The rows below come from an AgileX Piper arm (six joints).
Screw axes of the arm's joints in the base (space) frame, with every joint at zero. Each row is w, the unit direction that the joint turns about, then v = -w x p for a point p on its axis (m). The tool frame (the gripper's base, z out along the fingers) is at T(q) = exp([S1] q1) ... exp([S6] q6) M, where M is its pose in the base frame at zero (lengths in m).
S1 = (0, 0, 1, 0, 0, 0)
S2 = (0, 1, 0, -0.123, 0, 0)
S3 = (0, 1, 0, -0.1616, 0, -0.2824)
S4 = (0.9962, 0, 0.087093, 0, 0.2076, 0)
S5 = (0, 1, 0, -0.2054, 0, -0.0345)
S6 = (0.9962, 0, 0.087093, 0, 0.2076, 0)
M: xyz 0.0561 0 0.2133 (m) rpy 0 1.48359 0 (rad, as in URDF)
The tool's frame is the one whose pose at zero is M.
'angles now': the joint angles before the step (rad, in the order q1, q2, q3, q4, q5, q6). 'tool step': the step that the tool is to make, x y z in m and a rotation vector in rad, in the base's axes. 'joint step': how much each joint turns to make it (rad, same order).
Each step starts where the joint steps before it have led.
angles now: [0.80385 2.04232 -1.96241 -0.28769 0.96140 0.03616]
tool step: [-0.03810 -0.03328 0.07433 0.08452 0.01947 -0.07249]
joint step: [0.00855 -0.17278 -0.02513 0.03738 0.16815 0.05226]
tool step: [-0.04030 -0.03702 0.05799 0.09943 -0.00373 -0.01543]
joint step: [0.00054 -0.16519 -0.00049 0.05309 0.09612 0.01402]
